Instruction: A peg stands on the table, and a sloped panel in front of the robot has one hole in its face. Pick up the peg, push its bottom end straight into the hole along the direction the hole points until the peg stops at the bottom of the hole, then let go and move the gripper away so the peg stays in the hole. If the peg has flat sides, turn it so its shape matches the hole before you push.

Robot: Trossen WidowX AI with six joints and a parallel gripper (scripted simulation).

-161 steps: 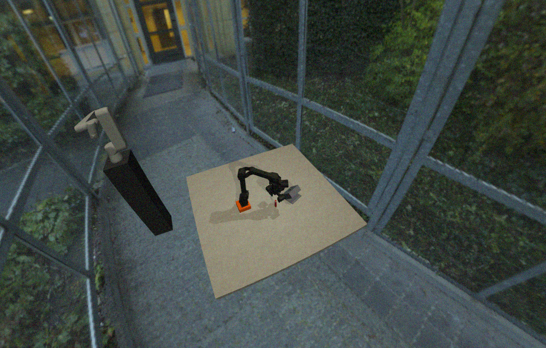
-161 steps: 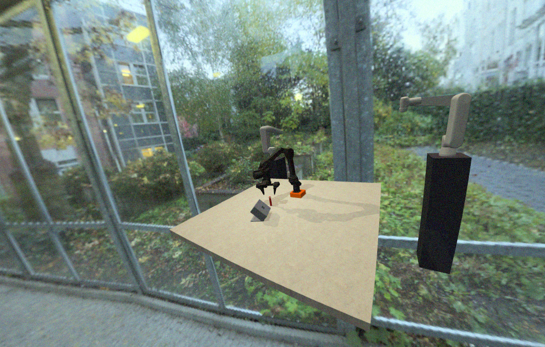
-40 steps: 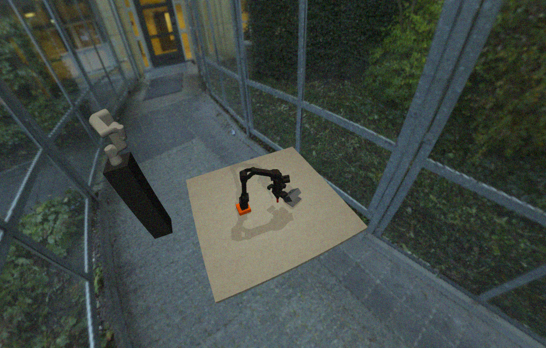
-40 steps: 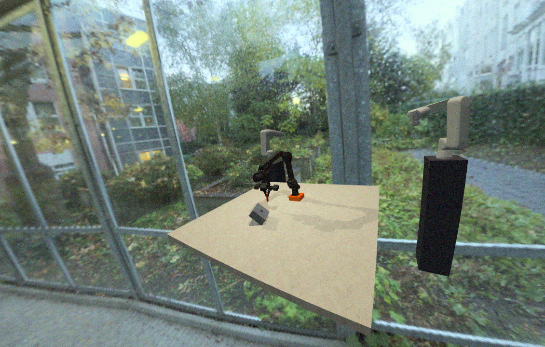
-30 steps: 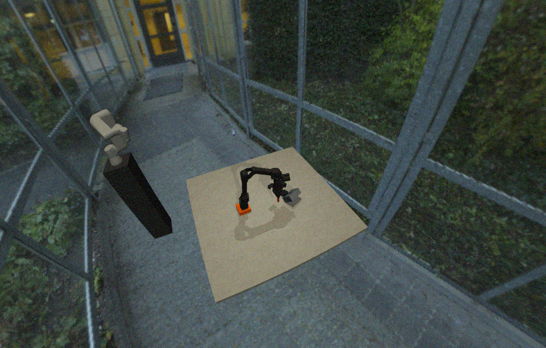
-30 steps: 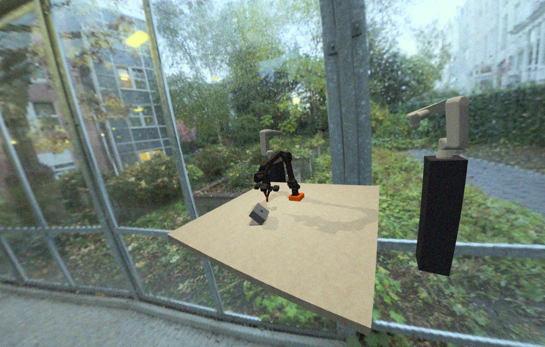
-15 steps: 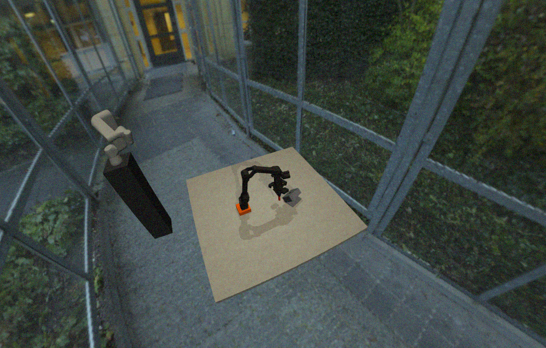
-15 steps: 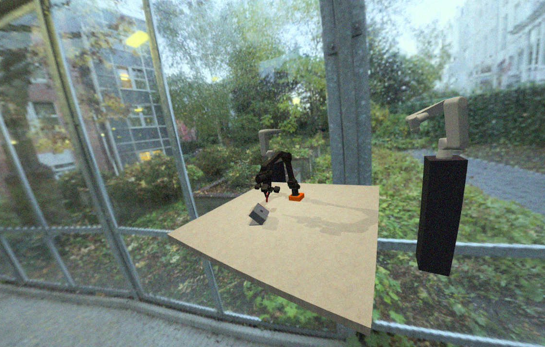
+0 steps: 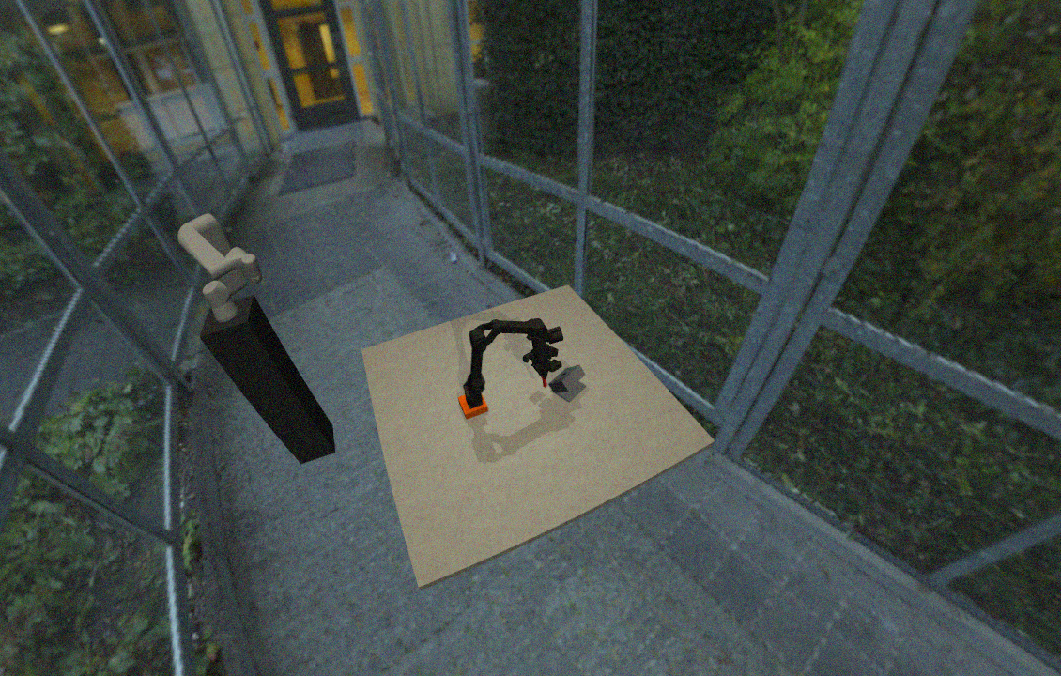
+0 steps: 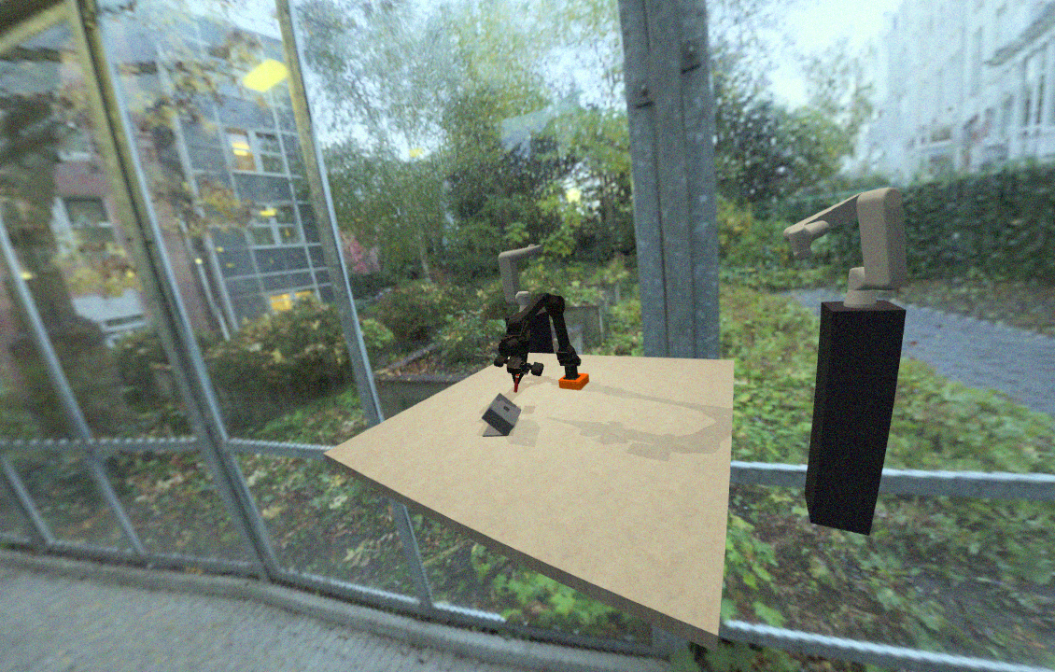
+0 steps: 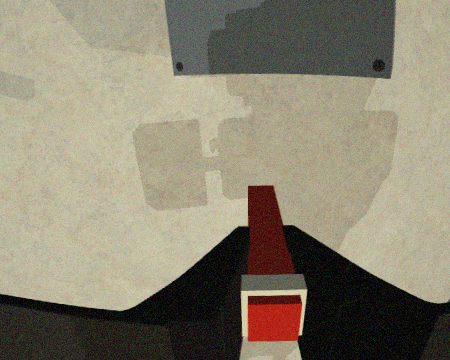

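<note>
My gripper tip is 120 mm short of the grey sloped panel, 10 mm to the right of it and 70 mm above it. Round my gripper tip: red square peg: 10 mm to the left, 20 mm above.
</note>
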